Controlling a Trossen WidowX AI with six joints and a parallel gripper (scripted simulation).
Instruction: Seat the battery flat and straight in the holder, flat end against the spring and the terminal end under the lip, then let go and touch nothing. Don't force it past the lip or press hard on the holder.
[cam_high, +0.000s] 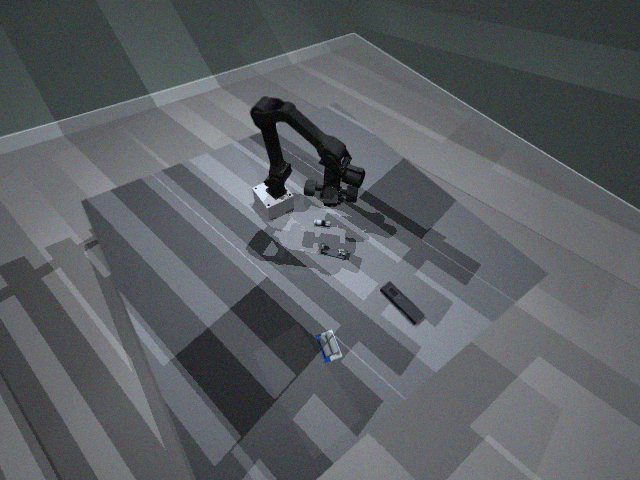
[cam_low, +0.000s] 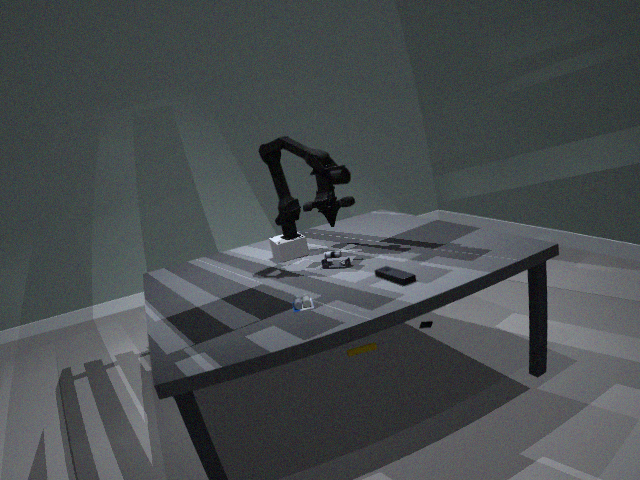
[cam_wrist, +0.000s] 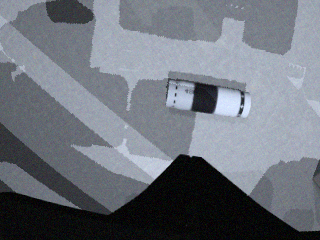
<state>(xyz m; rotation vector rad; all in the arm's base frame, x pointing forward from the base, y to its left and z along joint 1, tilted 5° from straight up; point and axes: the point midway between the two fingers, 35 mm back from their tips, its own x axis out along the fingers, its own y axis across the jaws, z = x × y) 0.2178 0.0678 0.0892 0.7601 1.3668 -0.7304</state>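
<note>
Right now the battery is 11 cm below my gripper tip, 2 cm behind it and 1 cm to the right of it. The rest, counted from my gripper tip: flat black block (41 cm ahead, 10 cm below, 7 cm to the right).
</note>
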